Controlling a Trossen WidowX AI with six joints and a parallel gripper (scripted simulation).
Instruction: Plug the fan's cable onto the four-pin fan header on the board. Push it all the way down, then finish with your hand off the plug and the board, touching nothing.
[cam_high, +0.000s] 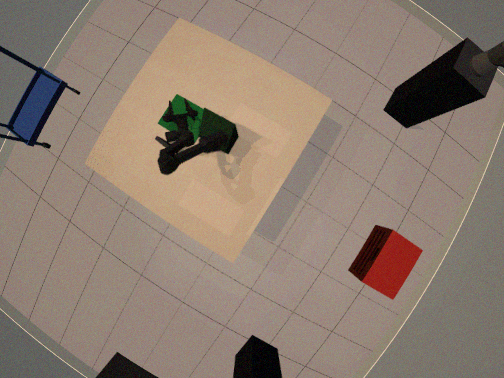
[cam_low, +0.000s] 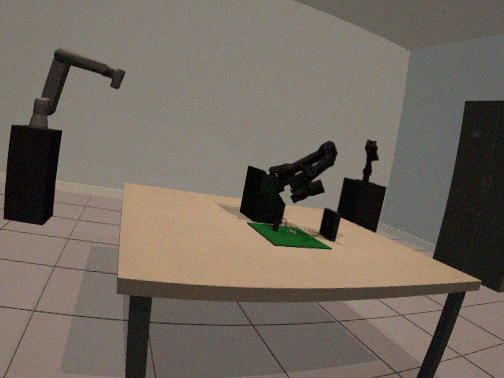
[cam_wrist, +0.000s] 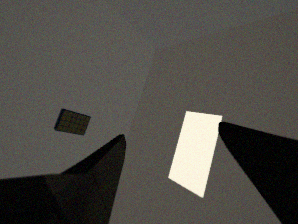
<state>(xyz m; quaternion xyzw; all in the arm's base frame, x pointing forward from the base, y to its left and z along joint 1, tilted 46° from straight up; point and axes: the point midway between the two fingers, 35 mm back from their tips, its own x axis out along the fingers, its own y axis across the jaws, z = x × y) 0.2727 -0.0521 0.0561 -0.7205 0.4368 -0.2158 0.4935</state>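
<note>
My gripper tip is 240 mm above the dark fan plug. Also, from my gripper tip: black fan: 230 mm to the left, 210 mm below, 10 mm ahead; green board: 280 mm below, 50 mm ahead, 30 mm to the left.
</note>
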